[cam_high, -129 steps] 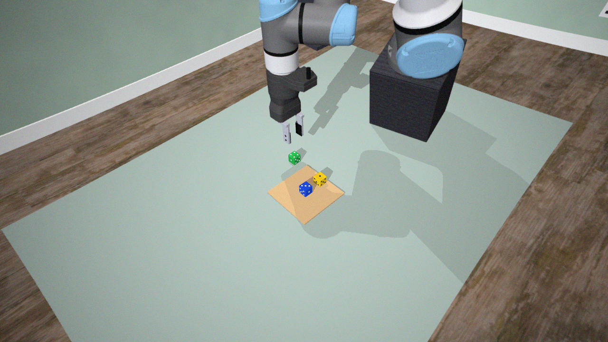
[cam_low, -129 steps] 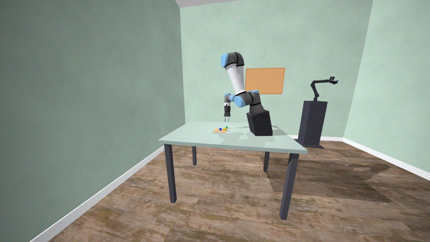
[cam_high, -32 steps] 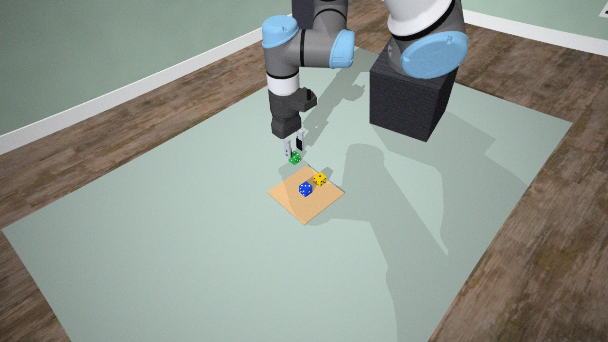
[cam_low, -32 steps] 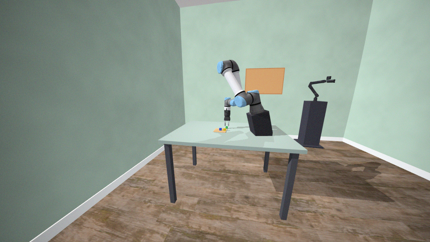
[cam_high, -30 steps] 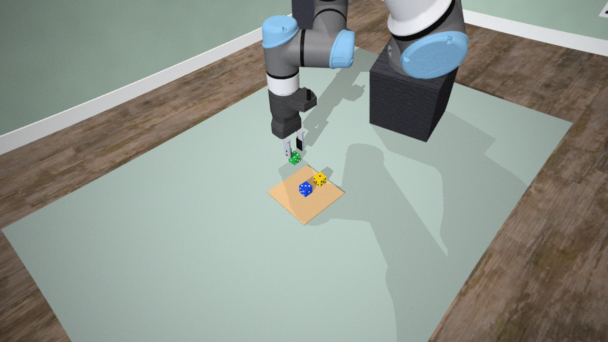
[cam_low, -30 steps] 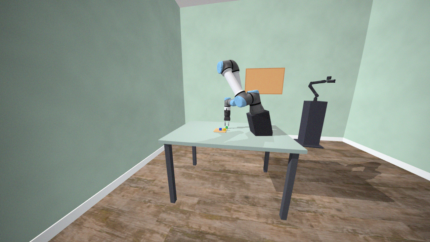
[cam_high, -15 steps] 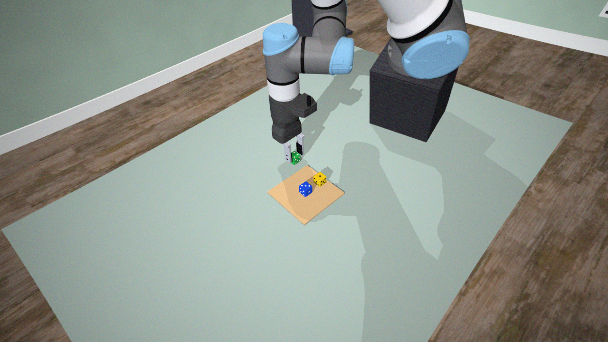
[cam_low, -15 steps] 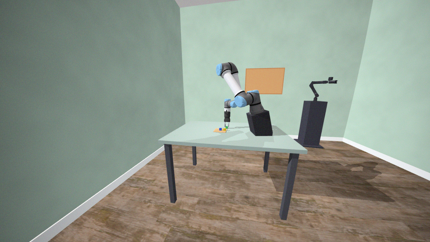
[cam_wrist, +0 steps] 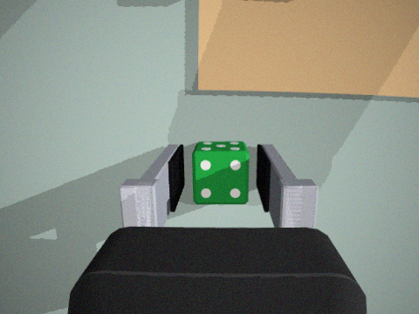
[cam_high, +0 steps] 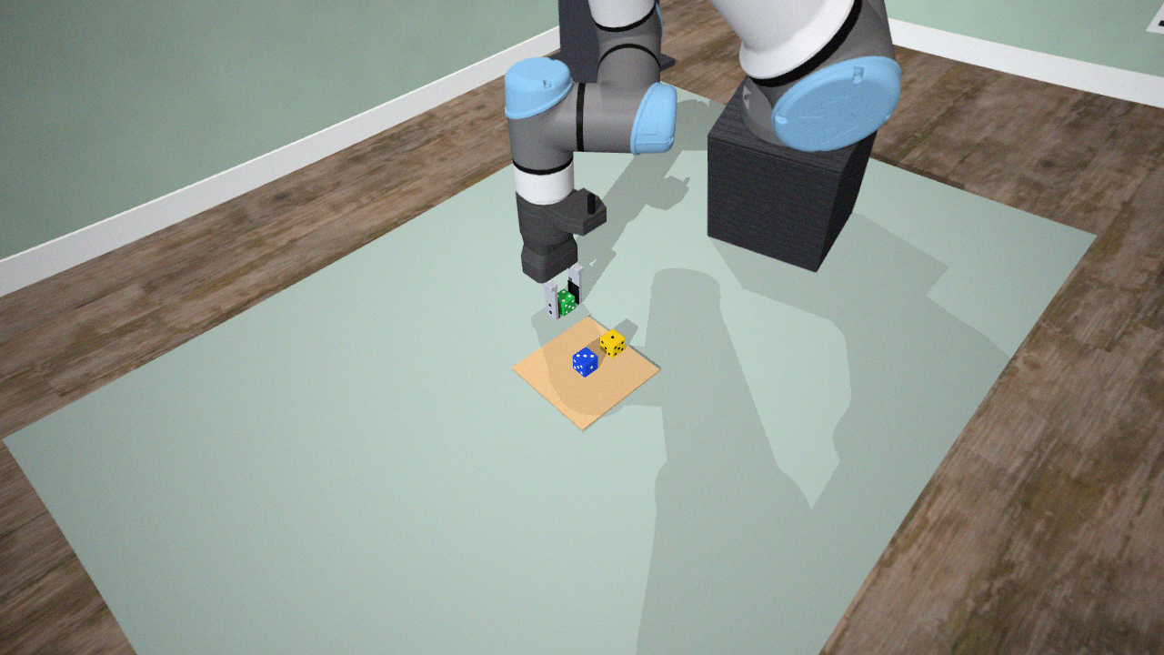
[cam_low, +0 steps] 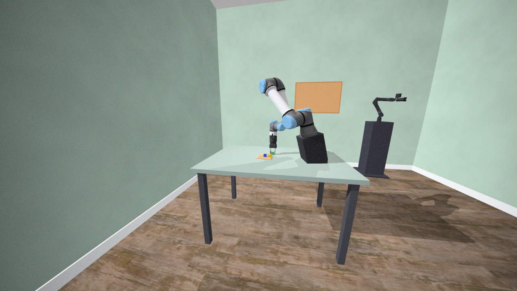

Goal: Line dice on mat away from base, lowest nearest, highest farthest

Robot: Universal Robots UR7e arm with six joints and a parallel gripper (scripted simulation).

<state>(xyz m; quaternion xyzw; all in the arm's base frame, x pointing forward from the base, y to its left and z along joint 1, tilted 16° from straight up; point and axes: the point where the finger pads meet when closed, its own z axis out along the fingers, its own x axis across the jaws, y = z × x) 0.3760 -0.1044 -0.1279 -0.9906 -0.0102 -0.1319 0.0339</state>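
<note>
Right now my hand is 1 cm above the green die. From my hand the other things lie so: yellow die (11 cm to the left, 1 cm ahead); blue die (11 cm to the left, 6 cm ahead); orange mat (11 cm to the left, 6 cm ahead, 2 cm below).
</note>
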